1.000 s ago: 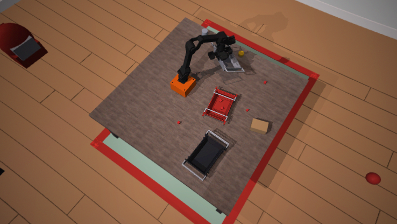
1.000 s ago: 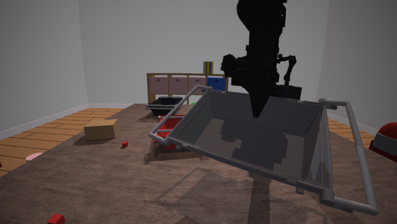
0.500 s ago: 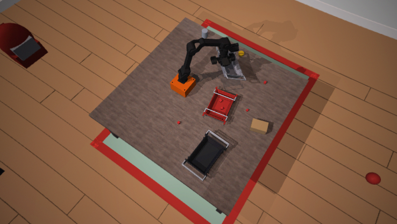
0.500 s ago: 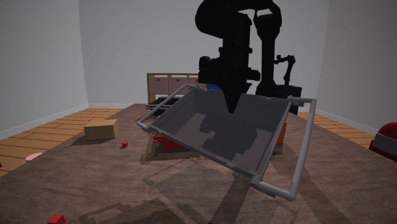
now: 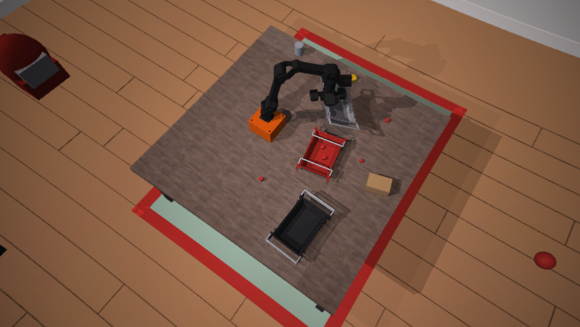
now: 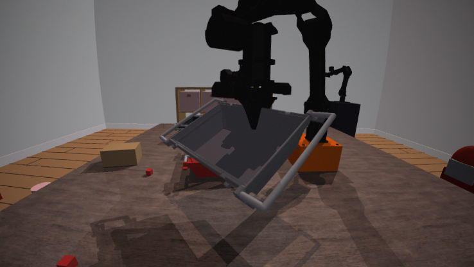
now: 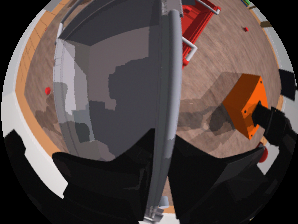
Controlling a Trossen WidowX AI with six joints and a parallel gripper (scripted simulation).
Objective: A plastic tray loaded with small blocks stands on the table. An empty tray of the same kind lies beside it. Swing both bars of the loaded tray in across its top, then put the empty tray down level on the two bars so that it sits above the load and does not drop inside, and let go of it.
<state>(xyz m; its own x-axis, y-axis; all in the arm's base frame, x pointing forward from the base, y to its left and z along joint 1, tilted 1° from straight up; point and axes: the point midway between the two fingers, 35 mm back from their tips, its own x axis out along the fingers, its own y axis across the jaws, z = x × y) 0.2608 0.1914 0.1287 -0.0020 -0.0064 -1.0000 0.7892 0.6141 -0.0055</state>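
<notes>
My gripper tip is now 6 cm short of the grey tray and 5 cm to the right of it. The rest, counted from my gripper tip: cardboard box 45 cm ahead, 20 cm to the right, 15 cm below; then grey cylinder 40 cm behind, 37 cm to the left, 14 cm below; then yellow disc 37 cm to the left, 17 cm below.
</notes>
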